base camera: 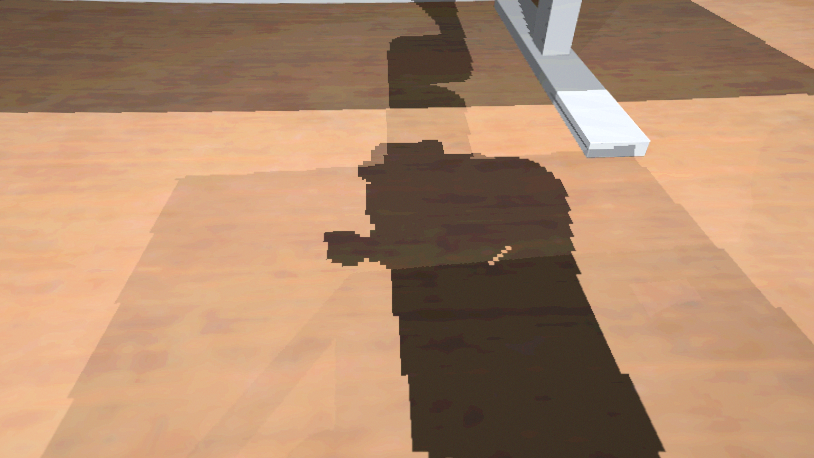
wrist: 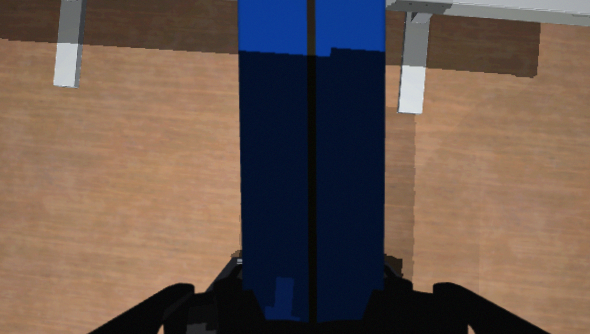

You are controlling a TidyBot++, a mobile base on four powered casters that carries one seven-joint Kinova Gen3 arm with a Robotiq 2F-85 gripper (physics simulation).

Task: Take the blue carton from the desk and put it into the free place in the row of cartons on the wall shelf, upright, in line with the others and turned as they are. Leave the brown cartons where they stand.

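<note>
The blue carton (wrist: 277,165) fills the middle of the wrist view, with a dark stripe running along it. Its upper end is cut off by the top edge of the view, and most of the side that shows is in shadow. My gripper (wrist: 310,271) is shut on the blue carton at the bottom of the wrist view, one finger on each side. Wood floor shows beyond the carton. The wall shelf and the brown cartons do not show in either view.
A white desk foot (base camera: 603,116) (wrist: 412,90) lies on the wood floor (base camera: 199,227) (wrist: 150,175). Another white foot (wrist: 67,65) shows at the upper left of the wrist view, and a pale desk edge (wrist: 525,11) at its upper right. Dark shadows cross the floor in the base view.
</note>
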